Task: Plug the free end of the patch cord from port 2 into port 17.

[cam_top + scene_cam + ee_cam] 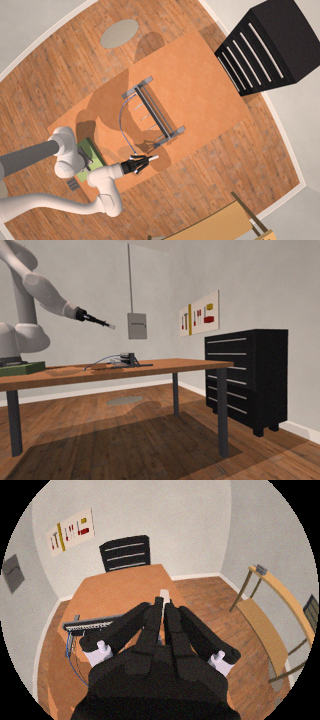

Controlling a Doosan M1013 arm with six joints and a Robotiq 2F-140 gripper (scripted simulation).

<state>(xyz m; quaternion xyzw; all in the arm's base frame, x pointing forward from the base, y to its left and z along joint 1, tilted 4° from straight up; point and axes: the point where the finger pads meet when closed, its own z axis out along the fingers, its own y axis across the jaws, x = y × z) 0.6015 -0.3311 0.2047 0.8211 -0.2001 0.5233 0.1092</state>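
The pale plug is 17 cm behind my hand, 6 cm to the left of it and 28 cm below it.
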